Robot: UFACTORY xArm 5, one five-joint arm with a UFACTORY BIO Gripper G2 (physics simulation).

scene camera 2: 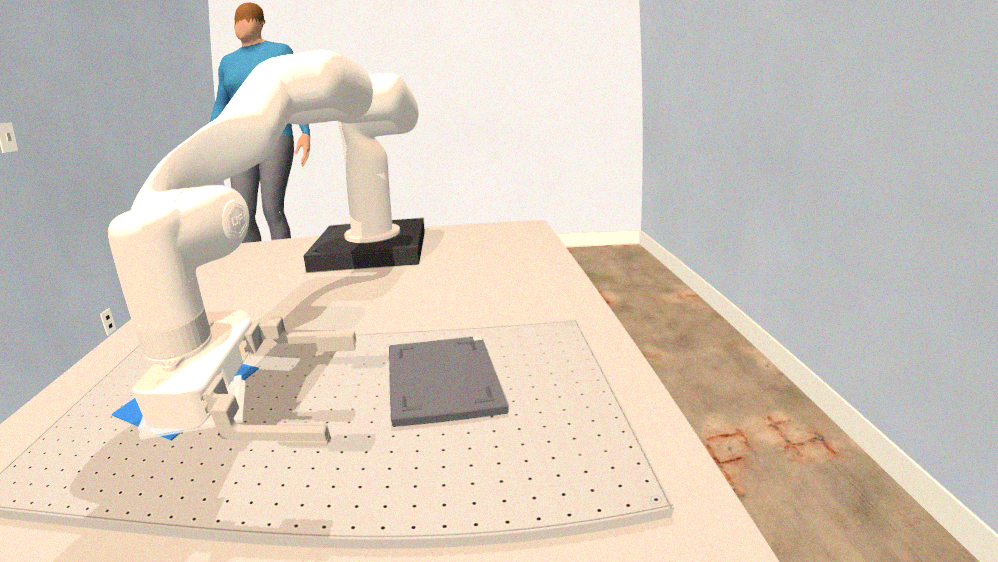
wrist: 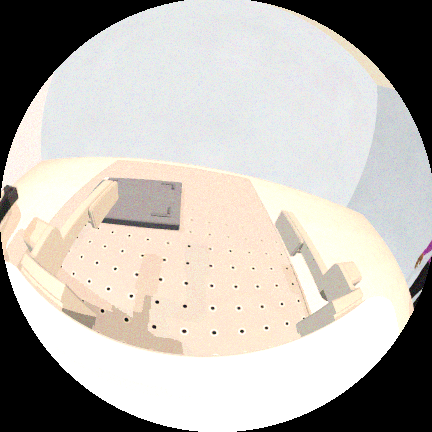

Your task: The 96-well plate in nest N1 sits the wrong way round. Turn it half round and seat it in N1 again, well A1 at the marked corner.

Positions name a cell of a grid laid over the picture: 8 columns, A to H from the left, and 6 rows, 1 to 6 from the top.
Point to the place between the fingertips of my gripper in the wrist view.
At D3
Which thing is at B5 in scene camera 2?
A blue sheet.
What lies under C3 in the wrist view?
A dark grey nest.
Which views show my gripper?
Scene camera 2 and the wrist view: all of them.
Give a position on a dark grey nest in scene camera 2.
D5
